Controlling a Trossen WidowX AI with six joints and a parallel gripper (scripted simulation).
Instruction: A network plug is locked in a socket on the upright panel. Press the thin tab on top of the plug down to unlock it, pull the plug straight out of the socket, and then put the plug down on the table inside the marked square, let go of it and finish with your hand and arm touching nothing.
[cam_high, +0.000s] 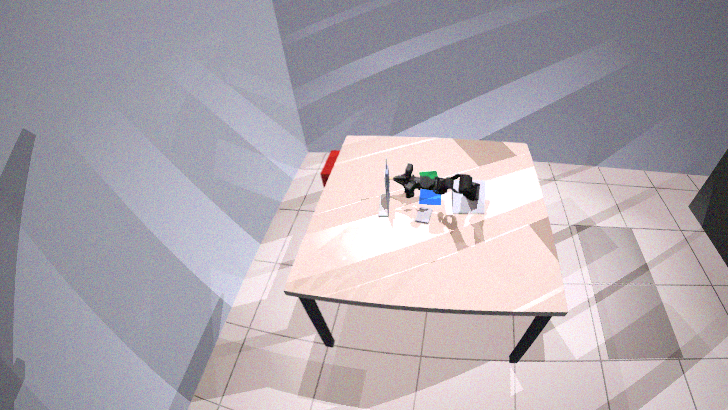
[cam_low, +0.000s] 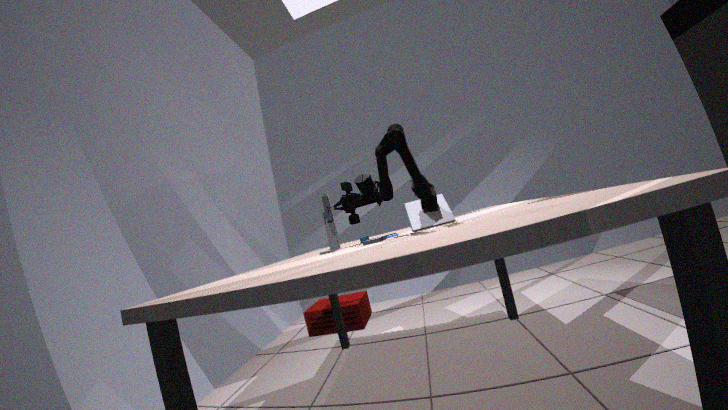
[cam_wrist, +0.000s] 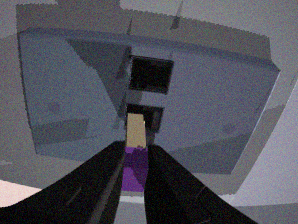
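My gripper tip is 4 cm short of the upright panel, 1 cm to the right of it and 7 cm above it.
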